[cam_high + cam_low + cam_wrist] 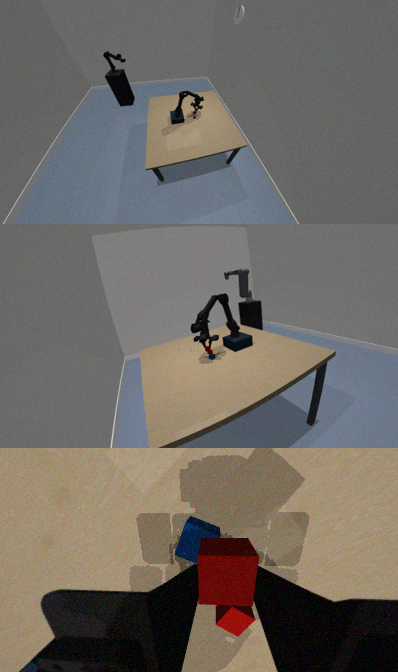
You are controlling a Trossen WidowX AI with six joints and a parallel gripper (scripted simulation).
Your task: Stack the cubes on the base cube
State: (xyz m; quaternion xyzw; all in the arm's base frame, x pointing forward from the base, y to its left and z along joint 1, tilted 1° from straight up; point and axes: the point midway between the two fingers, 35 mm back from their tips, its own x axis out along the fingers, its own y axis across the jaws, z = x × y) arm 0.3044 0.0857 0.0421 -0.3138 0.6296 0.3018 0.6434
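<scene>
Now: the blue base cube 20 mm behind my gripper tip, 10 mm to the left of it and 70 mm below it.
</scene>
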